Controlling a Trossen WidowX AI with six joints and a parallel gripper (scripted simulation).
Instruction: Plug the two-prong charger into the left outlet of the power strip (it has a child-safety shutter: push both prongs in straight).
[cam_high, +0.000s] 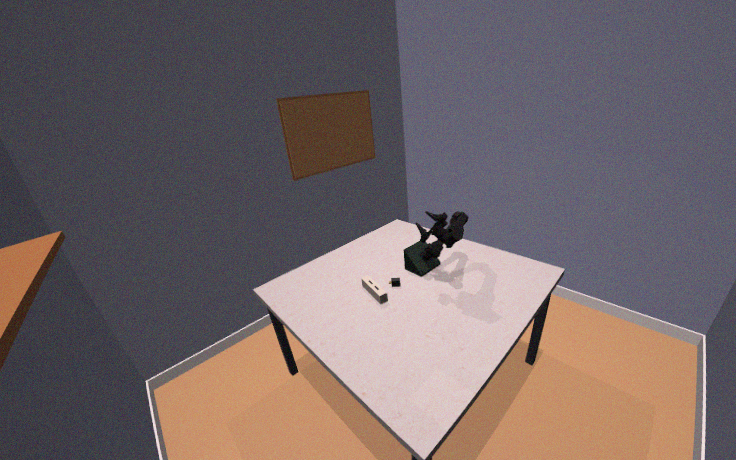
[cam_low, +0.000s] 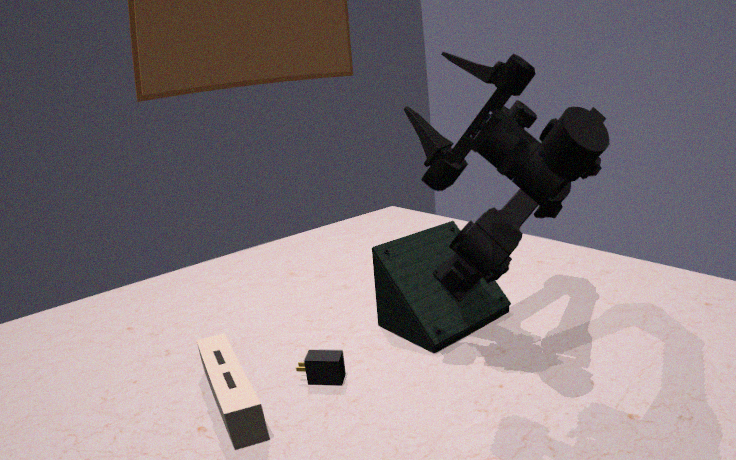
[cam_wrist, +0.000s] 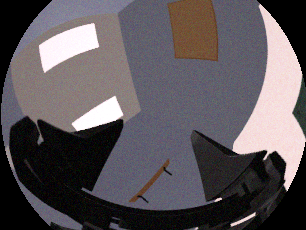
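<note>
Right now the charger is 370 mm below my gripper tip, 130 mm ahead of it and 110 mm to the right of it.
</note>
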